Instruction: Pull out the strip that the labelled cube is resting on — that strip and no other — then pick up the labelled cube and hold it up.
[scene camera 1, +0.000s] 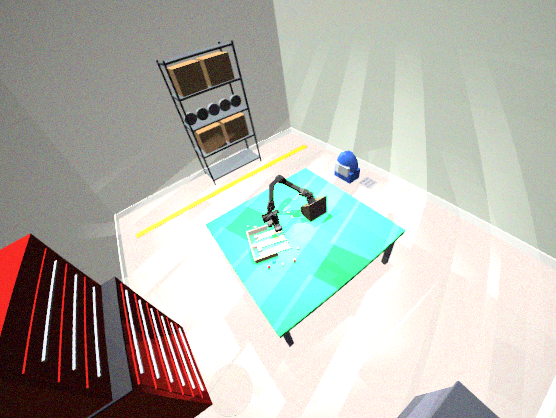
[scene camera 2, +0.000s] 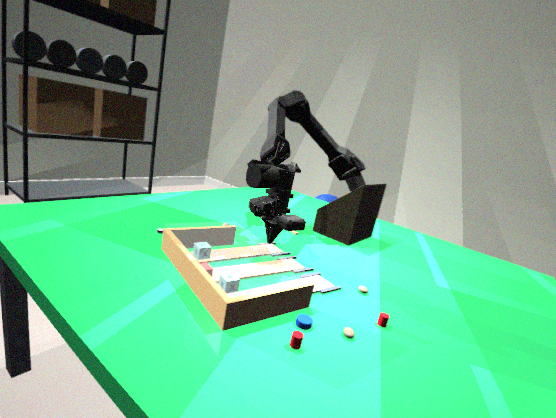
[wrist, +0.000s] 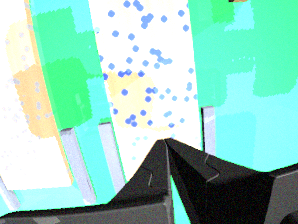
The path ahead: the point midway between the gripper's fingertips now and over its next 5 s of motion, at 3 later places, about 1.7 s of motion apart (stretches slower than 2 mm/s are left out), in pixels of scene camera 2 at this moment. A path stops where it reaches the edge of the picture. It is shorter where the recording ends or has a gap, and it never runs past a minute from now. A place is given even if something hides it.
The gripper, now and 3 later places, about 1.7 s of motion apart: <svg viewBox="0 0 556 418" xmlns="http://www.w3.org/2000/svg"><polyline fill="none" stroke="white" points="269,243 282,247 300,245 313,244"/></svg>
